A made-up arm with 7 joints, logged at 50 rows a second.
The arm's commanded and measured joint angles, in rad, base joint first. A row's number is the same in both.
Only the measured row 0 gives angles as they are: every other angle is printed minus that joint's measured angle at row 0.
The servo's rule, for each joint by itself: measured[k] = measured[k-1] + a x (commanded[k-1-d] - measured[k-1]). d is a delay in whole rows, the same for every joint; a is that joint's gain. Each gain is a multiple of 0.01, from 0.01 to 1. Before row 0 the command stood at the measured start. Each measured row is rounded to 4 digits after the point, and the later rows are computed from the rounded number. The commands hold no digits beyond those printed.
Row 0, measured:
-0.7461 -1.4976 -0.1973 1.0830 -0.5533 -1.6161 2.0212
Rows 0 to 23, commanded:
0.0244 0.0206 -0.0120 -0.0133 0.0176 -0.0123 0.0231
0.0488 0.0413 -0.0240 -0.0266 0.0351 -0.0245 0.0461
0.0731 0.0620 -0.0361 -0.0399 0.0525 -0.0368 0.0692
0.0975 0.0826 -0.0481 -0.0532 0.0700 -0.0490 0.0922
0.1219 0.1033 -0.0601 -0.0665 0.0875 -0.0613 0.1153
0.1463 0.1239 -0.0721 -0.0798 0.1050 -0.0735 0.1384
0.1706 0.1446 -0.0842 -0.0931 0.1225 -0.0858 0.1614
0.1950 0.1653 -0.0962 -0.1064 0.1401 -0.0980 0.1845
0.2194 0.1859 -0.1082 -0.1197 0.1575 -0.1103 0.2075
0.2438 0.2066 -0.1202 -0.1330 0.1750 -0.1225 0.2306
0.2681 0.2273 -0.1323 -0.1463 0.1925 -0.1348 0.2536
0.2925 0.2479 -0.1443 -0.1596 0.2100 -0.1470 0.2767
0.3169 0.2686 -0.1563 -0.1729 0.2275 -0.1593 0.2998
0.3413 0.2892 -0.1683 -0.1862 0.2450 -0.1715 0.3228
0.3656 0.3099 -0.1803 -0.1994 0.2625 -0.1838 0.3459
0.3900 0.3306 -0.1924 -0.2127 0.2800 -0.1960 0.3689
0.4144 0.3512 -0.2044 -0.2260 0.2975 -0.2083 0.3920
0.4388 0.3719 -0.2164 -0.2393 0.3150 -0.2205 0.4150
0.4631 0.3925 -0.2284 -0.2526 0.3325 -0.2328 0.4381
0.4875 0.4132 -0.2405 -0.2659 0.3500 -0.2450 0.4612
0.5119 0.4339 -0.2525 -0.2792 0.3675 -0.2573 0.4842
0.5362 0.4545 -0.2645 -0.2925 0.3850 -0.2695 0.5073
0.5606 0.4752 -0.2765 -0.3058 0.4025 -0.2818 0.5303
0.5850 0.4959 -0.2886 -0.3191 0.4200 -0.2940 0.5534
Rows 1 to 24, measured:
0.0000 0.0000 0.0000 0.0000 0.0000 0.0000 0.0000
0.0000 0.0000 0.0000 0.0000 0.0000 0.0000 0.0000
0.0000 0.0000 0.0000 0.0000 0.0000 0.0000 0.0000
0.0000 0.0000 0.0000 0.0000 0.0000 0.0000 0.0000
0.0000 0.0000 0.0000 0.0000 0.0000 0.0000 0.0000
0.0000 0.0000 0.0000 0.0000 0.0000 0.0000 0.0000
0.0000 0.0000 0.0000 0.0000 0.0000 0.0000 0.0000
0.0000 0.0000 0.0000 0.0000 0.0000 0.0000 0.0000
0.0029 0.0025 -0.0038 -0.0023 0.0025 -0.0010 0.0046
0.0084 0.0072 -0.0103 -0.0064 0.0071 -0.0029 0.0129
0.0162 0.0138 -0.0186 -0.0121 0.0135 -0.0056 0.0242
0.0260 0.0221 -0.0280 -0.0191 0.0214 -0.0091 0.0378
0.0375 0.0318 -0.0383 -0.0272 0.0307 -0.0133 0.0533
0.0506 0.0429 -0.0491 -0.0361 0.0411 -0.0181 0.0703
0.0650 0.0551 -0.0603 -0.0458 0.0525 -0.0235 0.0885
0.0806 0.0683 -0.0718 -0.0561 0.0648 -0.0295 0.1077
0.0973 0.0824 -0.0834 -0.0669 0.0778 -0.0360 0.1277
0.1149 0.0973 -0.0952 -0.0781 0.0914 -0.0429 0.1483
0.1333 0.1129 -0.1071 -0.0897 0.1056 -0.0503 0.1694
0.1524 0.1291 -0.1190 -0.1016 0.1202 -0.0580 0.1909
0.1721 0.1458 -0.1309 -0.1137 0.1352 -0.0661 0.2127
0.1924 0.1630 -0.1429 -0.1260 0.1506 -0.0745 0.2347
0.2132 0.1806 -0.1549 -0.1385 0.1663 -0.0832 0.2569
0.2344 0.1986 -0.1669 -0.1511 0.1822 -0.0922 0.2793
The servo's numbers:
d 8
a 0.12 0.12 0.32 0.17 0.14 0.08 0.20

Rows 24 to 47, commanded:
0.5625 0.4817 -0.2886 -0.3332 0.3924 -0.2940 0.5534
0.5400 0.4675 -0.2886 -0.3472 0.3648 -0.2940 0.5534
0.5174 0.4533 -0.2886 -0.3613 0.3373 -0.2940 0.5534
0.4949 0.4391 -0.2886 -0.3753 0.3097 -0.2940 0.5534
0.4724 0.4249 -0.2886 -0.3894 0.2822 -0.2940 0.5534
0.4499 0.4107 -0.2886 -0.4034 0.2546 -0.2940 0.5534
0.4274 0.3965 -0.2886 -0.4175 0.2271 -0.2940 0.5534
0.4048 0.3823 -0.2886 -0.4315 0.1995 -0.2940 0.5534
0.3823 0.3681 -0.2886 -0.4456 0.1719 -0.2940 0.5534
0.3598 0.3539 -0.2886 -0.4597 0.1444 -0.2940 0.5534
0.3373 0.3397 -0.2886 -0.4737 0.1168 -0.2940 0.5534
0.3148 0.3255 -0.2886 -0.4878 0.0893 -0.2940 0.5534
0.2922 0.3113 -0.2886 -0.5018 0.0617 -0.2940 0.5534
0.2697 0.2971 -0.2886 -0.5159 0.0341 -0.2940 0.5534
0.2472 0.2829 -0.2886 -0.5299 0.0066 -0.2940 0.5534
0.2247 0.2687 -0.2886 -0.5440 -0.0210 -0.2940 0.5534
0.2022 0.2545 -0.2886 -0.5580 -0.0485 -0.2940 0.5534
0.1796 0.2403 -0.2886 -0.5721 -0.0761 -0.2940 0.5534
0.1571 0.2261 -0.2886 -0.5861 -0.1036 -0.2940 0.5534
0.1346 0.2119 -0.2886 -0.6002 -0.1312 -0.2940 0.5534
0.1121 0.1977 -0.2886 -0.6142 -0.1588 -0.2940 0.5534
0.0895 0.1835 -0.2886 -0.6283 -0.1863 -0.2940 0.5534
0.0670 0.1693 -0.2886 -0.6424 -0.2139 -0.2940 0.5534
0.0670 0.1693 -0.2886 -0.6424 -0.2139 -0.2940 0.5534
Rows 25 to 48, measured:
0.2560 0.2169 -0.1789 -0.1638 0.1983 -0.1015 0.3018
0.2779 0.2355 -0.1909 -0.1766 0.2146 -0.1110 0.3244
0.3001 0.2543 -0.2029 -0.1895 0.2311 -0.1207 0.3471
0.3226 0.2734 -0.2149 -0.2025 0.2477 -0.1306 0.3699
0.3453 0.2927 -0.2269 -0.2155 0.2645 -0.1407 0.3928
0.3682 0.3121 -0.2389 -0.2286 0.2814 -0.1510 0.4157
0.3913 0.3317 -0.2509 -0.2417 0.2984 -0.1615 0.4386
0.4145 0.3514 -0.2630 -0.2549 0.3154 -0.1721 0.4616
0.4323 0.3670 -0.2712 -0.2682 0.3262 -0.1819 0.4800
0.4452 0.3791 -0.2768 -0.2816 0.3316 -0.1909 0.4947
0.4539 0.3880 -0.2806 -0.2951 0.3324 -0.1991 0.5064
0.4588 0.3941 -0.2832 -0.3087 0.3292 -0.2067 0.5158
0.4604 0.3978 -0.2849 -0.3224 0.3226 -0.2137 0.5233
0.4591 0.3993 -0.2861 -0.3362 0.3131 -0.2201 0.5293
0.4553 0.3990 -0.2869 -0.3500 0.3011 -0.2260 0.5341
0.4492 0.3970 -0.2874 -0.3639 0.2869 -0.2314 0.5380
0.4412 0.3935 -0.2878 -0.3778 0.2708 -0.2364 0.5411
0.4314 0.3887 -0.2881 -0.3917 0.2531 -0.2410 0.5436
0.4201 0.3828 -0.2883 -0.4056 0.2340 -0.2452 0.5456
0.4075 0.3759 -0.2884 -0.4196 0.2137 -0.2491 0.5472
0.3937 0.3681 -0.2885 -0.4336 0.1924 -0.2527 0.5484
0.3788 0.3596 -0.2885 -0.4476 0.1702 -0.2560 0.5494
0.3630 0.3504 -0.2885 -0.4616 0.1473 -0.2590 0.5502
0.3464 0.3406 -0.2885 -0.4756 0.1237 -0.2618 0.5508

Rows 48 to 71, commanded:
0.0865 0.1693 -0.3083 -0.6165 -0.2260 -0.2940 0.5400
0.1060 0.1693 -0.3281 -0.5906 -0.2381 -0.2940 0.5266
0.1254 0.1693 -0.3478 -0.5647 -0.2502 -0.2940 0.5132
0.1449 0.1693 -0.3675 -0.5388 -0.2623 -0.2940 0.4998
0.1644 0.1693 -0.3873 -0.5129 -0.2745 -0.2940 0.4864
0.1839 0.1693 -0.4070 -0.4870 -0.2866 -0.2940 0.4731
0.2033 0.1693 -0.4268 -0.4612 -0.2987 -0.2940 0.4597
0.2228 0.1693 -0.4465 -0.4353 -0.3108 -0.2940 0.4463
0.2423 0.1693 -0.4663 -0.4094 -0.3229 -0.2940 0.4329
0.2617 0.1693 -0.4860 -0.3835 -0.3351 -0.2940 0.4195
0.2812 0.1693 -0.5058 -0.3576 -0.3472 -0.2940 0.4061
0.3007 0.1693 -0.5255 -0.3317 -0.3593 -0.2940 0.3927
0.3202 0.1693 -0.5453 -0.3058 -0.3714 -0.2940 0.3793
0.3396 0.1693 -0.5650 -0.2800 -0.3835 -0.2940 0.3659
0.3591 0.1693 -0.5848 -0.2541 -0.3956 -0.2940 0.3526
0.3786 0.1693 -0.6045 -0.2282 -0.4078 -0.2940 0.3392
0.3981 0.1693 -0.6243 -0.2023 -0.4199 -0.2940 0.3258
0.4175 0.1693 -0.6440 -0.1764 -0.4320 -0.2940 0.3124
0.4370 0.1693 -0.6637 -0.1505 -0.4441 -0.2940 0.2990
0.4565 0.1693 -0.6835 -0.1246 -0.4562 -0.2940 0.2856
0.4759 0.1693 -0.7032 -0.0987 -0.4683 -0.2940 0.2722
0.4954 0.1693 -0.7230 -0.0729 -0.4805 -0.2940 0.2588
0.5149 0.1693 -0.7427 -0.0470 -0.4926 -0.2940 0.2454
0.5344 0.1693 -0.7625 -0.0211 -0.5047 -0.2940 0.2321
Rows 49 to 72, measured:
0.3291 0.3303 -0.2885 -0.4896 0.0996 -0.2644 0.5513
0.3112 0.3195 -0.2885 -0.5036 0.0750 -0.2668 0.5517
0.2927 0.3083 -0.2885 -0.5176 0.0500 -0.2690 0.5520
0.2737 0.2967 -0.2885 -0.5316 0.0246 -0.2710 0.5523
0.2543 0.2848 -0.2885 -0.5456 -0.0011 -0.2728 0.5525
0.2345 0.2726 -0.2885 -0.5597 -0.0270 -0.2745 0.5527
0.2144 0.2602 -0.2885 -0.5738 -0.0532 -0.2761 0.5528
0.1967 0.2493 -0.2885 -0.5855 -0.0757 -0.2775 0.5529
0.1835 0.2397 -0.2948 -0.5908 -0.0967 -0.2788 0.5503
0.1742 0.2313 -0.3055 -0.5908 -0.1165 -0.2800 0.5456
0.1683 0.2239 -0.3190 -0.5864 -0.1352 -0.2811 0.5391
0.1655 0.2173 -0.3345 -0.5783 -0.1530 -0.2821 0.5312
0.1654 0.2115 -0.3514 -0.5672 -0.1700 -0.2831 0.5222
0.1676 0.2064 -0.3692 -0.5536 -0.1863 -0.2840 0.5124
0.1719 0.2019 -0.3876 -0.5379 -0.2020 -0.2848 0.5019
0.1780 0.1980 -0.4064 -0.5205 -0.2172 -0.2855 0.4908
0.1857 0.1946 -0.4256 -0.5016 -0.2320 -0.2862 0.4792
0.1948 0.1916 -0.4449 -0.4815 -0.2464 -0.2868 0.4673
0.2052 0.1889 -0.4644 -0.4604 -0.2605 -0.2874 0.4551
0.2167 0.1865 -0.4840 -0.4385 -0.2743 -0.2879 0.4426
0.2291 0.1844 -0.5036 -0.4159 -0.2879 -0.2884 0.4299
0.2424 0.1826 -0.5232 -0.3928 -0.3013 -0.2888 0.4171
0.2564 0.1810 -0.5429 -0.3692 -0.3145 -0.2892 0.4042
0.2711 0.1796 -0.5626 -0.3452 -0.3276 -0.2896 0.3912

